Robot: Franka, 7 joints.
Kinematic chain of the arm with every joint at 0, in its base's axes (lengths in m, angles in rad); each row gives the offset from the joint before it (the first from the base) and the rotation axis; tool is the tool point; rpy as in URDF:
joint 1: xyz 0 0 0.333 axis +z
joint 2: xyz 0 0 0 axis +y
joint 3: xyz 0 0 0.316 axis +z
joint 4: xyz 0.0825 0 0 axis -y
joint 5: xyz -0.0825 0 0.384 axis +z
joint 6: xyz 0 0 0 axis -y
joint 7: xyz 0.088 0 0 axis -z
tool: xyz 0 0 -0.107 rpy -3.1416 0 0
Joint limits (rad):
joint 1: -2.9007..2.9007
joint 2: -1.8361..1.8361
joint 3: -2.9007..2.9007
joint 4: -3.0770..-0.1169
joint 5: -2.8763..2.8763
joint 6: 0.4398..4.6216
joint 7: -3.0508..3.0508
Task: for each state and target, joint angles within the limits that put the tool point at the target. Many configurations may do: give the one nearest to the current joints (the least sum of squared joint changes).
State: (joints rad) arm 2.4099 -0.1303 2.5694 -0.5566 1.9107 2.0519 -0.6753
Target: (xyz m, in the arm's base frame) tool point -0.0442 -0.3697 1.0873
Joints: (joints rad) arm 2.1673 0.0050 2.3241 -0.7716 1.9001 2.1380 -0.6753
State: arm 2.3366 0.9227 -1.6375 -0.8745 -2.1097 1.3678 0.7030
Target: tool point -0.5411 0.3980 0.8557
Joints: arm 2.8233 0.9662 -1.6770 -0.4933 -2.3129 2.0007 0.7030
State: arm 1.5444 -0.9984 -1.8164 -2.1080 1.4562 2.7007 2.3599
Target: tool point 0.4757 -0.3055 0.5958
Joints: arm 1.1255 -1.0780 -1.2004 -1.9791 1.4553 2.5874 2.3599
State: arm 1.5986 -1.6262 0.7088 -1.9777 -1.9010 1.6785 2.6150
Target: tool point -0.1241 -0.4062 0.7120
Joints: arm 2.0818 -1.8361 0.8294 -2.1023 -1.8023 1.3682 2.6150
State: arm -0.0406 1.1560 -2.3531 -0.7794 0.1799 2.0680 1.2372
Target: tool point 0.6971 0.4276 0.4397
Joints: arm 0.7286 1.6138 -2.4056 -0.2522 0.1626 1.8494 1.2372
